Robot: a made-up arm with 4 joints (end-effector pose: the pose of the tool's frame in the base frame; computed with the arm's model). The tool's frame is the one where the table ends.
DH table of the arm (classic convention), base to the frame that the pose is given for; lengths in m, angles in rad. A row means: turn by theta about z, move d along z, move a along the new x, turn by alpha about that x. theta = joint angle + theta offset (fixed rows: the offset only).
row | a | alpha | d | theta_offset
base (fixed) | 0 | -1.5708 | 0.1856 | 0
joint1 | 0.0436 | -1.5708 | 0.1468 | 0
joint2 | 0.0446 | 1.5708 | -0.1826 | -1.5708
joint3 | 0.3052 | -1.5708 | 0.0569 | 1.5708
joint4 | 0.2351 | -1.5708 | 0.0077 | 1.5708
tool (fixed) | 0 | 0 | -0.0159 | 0
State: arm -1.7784 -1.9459 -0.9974 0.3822
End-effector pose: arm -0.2 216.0 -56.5 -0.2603 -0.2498 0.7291 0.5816
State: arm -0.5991 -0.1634 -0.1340 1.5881
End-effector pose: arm -70.3 185.2 273.6 0.0974 -0.8808 0.0400 0.4616
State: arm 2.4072 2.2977 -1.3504 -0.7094
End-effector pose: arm -207.5 -269.8 -99.1 -0.3653 0.3125 -0.6627 0.5742
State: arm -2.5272 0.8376 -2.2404 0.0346
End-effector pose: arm -526.0 211.4 102.9 -0.4301 0.4859 -0.7230 0.2371
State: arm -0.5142 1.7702 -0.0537 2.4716
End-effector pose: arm 98.5 364.7 282.2 -0.6325 -0.6327 -0.4459 0.0285
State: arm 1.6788 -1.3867 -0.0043 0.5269
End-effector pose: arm -21.8 305.4 153.0 0.5712 0.4200 0.2868 0.6443
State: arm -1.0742 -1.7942 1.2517 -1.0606
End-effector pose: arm 201.0 289.4 614.0 -0.7311 -0.4612 -0.0146 0.5025
